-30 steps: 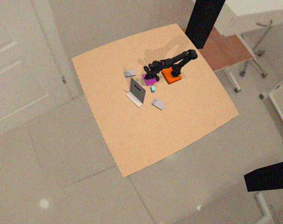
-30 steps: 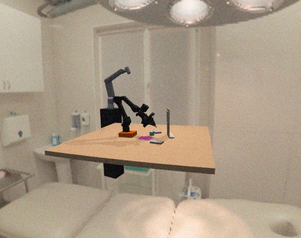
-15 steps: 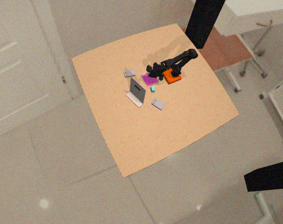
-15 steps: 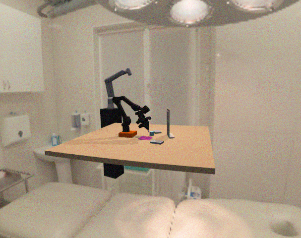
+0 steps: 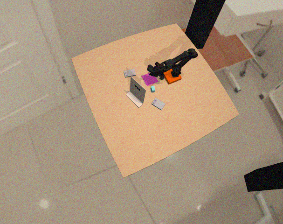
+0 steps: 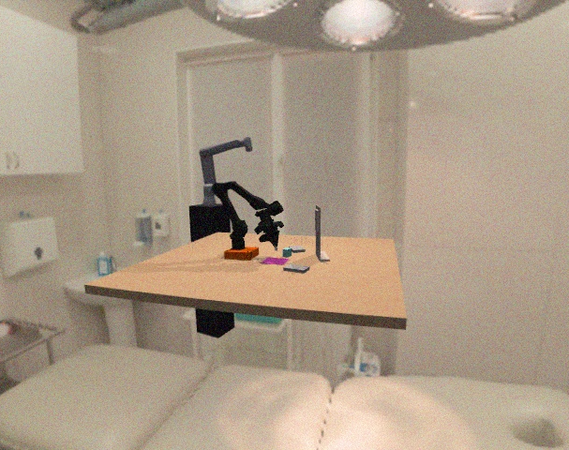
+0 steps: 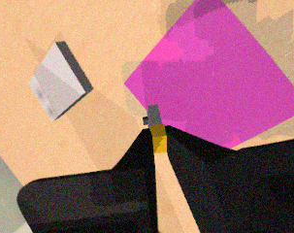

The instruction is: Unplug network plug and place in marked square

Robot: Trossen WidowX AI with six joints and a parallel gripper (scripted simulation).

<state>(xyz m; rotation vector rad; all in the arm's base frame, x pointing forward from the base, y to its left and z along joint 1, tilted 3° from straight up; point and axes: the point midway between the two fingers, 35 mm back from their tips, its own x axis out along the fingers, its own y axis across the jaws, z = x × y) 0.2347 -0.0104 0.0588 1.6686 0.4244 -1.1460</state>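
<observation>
The magenta marked square is 8 cm below my gripper tip and 1 cm behind it. The rest, counted from my gripper tip: upright grey panel (17 cm to the left, 17 cm ahead, 5 cm above); then grey network plug (right at my gripper tip); then teal block (12 cm to the left, 6 cm below).
</observation>
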